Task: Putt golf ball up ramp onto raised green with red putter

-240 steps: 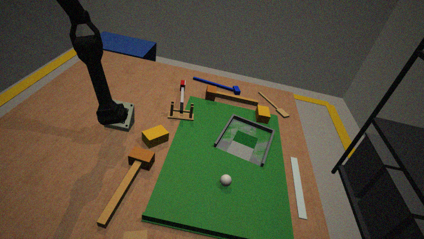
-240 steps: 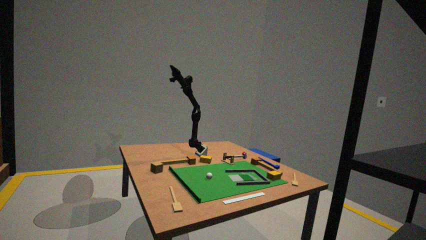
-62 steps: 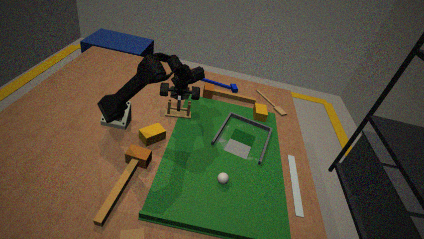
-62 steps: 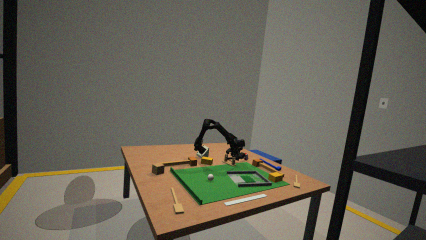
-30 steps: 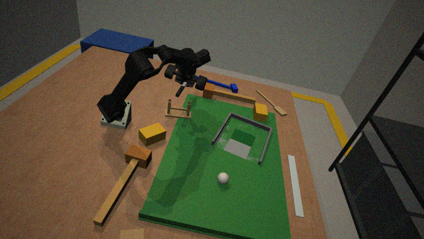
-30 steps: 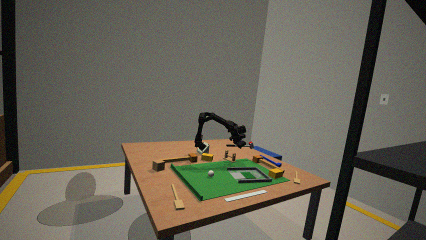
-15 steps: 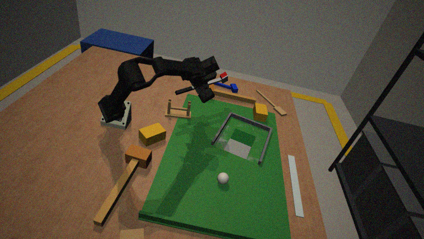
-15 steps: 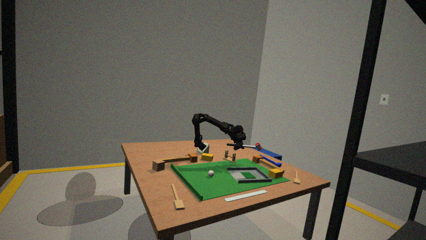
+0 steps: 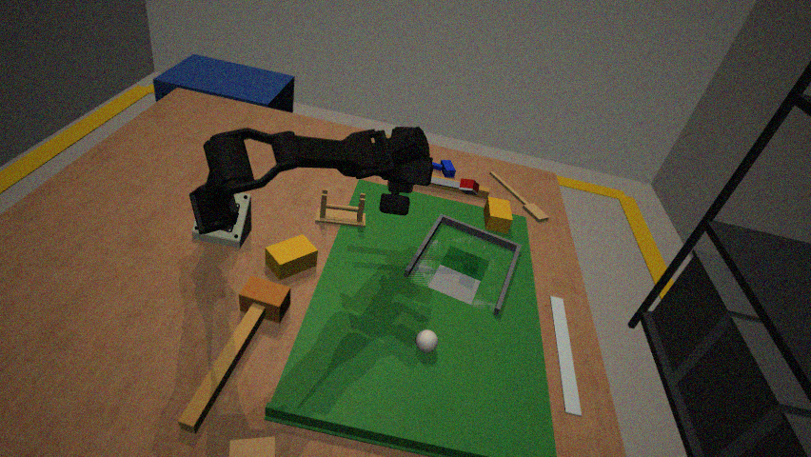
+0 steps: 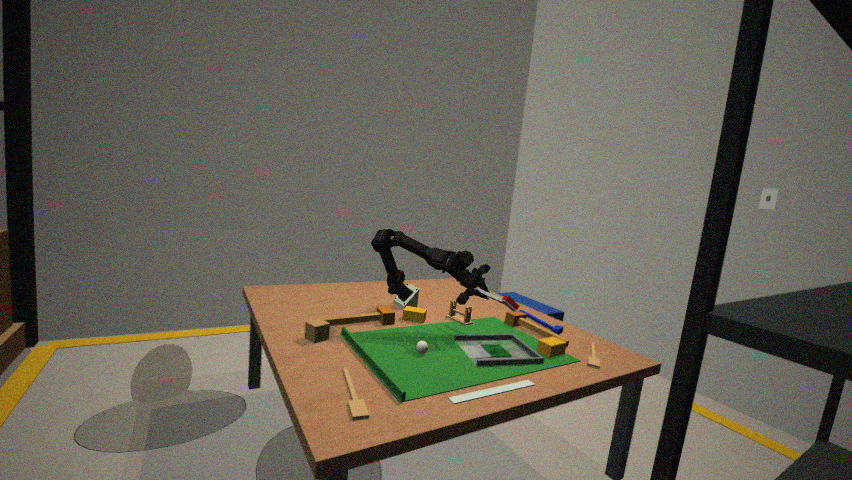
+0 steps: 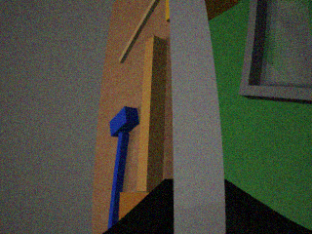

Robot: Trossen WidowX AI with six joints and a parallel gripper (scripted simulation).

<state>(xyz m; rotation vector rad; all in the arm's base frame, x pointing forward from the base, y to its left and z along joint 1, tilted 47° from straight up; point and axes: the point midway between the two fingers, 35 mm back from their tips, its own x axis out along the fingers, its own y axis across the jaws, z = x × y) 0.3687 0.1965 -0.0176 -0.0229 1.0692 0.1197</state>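
Now: gripper tip 20 mm to the left of the red putter, 10 mm below it and 10 mm short of it. From my gripper tip the other things lie so: blue putter 350 mm to the left, 140 mm below, 30 mm behind; then green mat 190 mm to the right, 150 mm below, 90 mm ahead; then white golf ball 350 mm to the right, 130 mm below, 90 mm ahead.
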